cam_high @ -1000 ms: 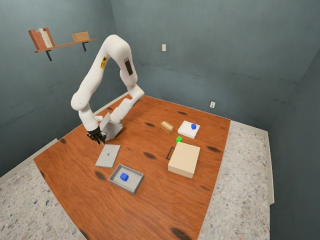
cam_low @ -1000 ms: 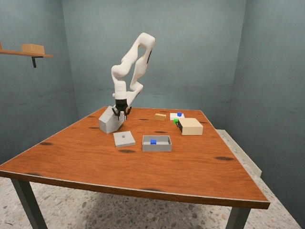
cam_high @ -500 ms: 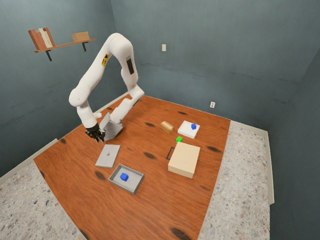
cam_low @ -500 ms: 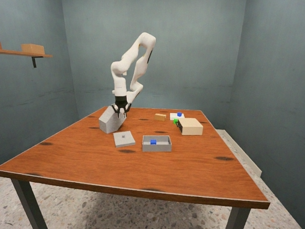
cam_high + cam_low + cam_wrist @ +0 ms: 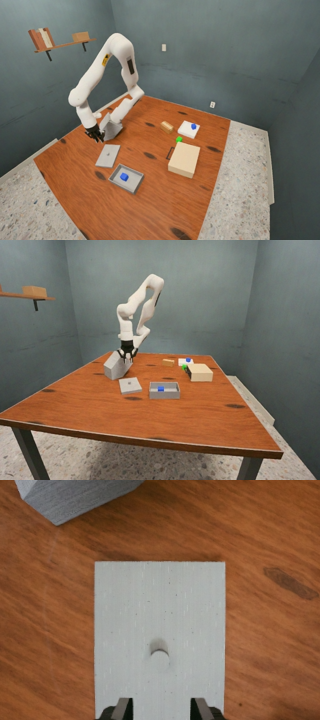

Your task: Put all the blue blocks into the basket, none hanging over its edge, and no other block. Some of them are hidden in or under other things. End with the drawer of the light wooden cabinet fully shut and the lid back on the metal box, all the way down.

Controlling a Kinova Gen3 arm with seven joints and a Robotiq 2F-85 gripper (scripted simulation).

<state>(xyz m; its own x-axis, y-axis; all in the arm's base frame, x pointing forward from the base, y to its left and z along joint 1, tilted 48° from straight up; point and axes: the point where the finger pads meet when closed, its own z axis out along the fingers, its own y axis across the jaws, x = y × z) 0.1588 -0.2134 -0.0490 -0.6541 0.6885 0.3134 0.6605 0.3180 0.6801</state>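
Now: hand 25 cm short of the grey metal box, 16 cm above it and 2 cm to the right of it. Also, from my hand: small box: 51 cm to the left, 15 cm below, 8 cm ahead; then metal lid: 17 cm below, 1 cm behind; then red block: 51 cm to the left, 17 cm below, 10 cm ahead.
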